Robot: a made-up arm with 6 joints.
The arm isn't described. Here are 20 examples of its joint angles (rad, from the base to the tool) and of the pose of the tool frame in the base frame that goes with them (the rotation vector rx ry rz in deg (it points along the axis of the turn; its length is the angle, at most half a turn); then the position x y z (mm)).
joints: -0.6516 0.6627 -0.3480 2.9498 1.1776 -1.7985
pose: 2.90 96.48 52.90 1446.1 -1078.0 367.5
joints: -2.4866 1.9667 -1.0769 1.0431 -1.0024 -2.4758
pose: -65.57 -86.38 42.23 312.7 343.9 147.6
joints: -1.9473 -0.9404 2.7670 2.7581 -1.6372 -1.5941
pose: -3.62 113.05 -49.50 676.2 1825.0 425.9
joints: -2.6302 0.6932 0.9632 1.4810 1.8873 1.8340
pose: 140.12 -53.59 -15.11 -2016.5 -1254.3 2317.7
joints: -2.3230 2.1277 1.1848 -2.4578 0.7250 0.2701
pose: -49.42 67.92 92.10 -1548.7 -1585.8 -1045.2
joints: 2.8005 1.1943 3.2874 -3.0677 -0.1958 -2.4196
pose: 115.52 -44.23 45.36 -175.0 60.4 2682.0
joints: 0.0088 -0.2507 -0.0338 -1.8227 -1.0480 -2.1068
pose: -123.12 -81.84 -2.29 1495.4 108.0 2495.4
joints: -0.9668 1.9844 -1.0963 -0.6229 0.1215 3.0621
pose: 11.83 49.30 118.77 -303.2 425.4 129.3
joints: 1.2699 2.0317 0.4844 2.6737 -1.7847 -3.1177
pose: 4.68 -13.03 45.51 486.3 1399.1 -1226.5
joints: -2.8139 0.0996 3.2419 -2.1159 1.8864 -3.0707
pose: 70.09 72.49 122.58 1202.8 505.9 1862.0
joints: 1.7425 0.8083 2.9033 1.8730 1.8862 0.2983
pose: 14.70 154.53 64.00 -113.2 52.3 2941.9
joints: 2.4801 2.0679 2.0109 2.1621 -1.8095 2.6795
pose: 123.64 20.34 57.68 -2125.4 1770.1 467.7
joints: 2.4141 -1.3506 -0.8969 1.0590 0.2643 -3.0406
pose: -57.49 -120.80 -104.81 -436.0 353.8 2030.4
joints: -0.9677 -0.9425 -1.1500 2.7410 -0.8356 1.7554
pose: 67.55 -80.10 -23.80 530.8 -828.4 1410.1
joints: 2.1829 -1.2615 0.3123 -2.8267 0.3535 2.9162
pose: 73.22 -37.71 98.94 599.4 -832.7 2931.9
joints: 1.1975 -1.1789 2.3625 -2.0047 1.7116 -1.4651
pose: 9.76 -28.52 -19.41 -741.2 -2170.8 553.0
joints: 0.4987 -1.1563 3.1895 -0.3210 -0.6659 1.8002
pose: -48.85 104.86 124.70 -1211.0 -634.4 -321.3
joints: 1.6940 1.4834 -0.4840 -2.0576 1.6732 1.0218
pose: -80.53 -1.60 -25.01 3.6 779.1 -570.4
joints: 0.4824 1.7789 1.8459 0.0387 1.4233 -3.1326
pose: -117.48 -30.44 -109.46 2554.7 1342.7 1020.8
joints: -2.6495 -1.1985 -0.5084 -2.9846 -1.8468 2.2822
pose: -111.97 -37.28 -25.30 -156.0 -102.9 2495.7
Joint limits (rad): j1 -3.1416..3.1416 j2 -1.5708..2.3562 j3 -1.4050..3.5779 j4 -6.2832..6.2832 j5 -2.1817..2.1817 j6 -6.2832..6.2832
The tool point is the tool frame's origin. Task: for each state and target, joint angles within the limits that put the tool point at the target. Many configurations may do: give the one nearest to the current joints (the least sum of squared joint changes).
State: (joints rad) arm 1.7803 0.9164 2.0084 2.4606 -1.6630 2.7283
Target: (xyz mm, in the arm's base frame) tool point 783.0 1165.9 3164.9
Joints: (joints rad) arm 1.0325 0.8806 2.0703 2.4177 -1.6693 2.7283
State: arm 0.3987 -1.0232 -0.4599 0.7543 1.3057 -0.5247
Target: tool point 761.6 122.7 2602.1
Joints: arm 0.0683 -0.7835 -0.3323 0.7122 1.2669 -0.5247
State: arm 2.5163 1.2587 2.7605 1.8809 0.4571 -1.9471
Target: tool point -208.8 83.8 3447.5
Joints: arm 2.5668 0.5678 2.3758 1.8825 0.4132 -1.9471
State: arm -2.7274 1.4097 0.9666 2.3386 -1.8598 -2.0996
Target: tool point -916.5 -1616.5 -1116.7
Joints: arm -2.0451 2.0549 0.7739 2.3640 -1.8094 -2.0996
